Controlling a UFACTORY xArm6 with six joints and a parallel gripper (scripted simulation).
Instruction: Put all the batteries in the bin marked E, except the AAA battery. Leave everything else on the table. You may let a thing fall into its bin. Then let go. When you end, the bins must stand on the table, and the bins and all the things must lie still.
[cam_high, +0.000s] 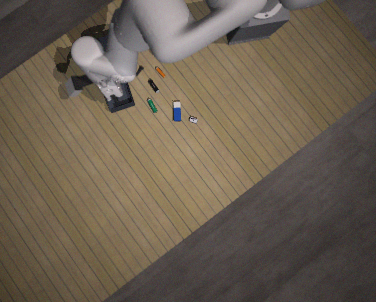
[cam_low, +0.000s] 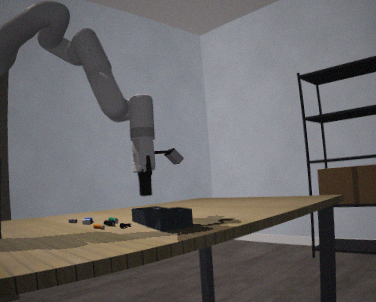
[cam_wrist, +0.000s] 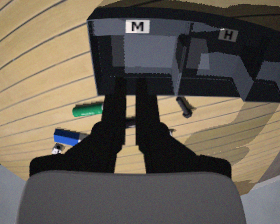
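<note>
My gripper is now 90 mm to the right of the green battery, 90 mm above it and 60 mm past it. From my hand the other things lie so: orange battery (160 mm behind, 90 mm below, 20 mm to the left); then dark bin (80 mm to the right, 80 mm below, 30 mm behind); then black cylindrical battery (110 mm behind, 90 mm below, 50 mm to the left).
</note>
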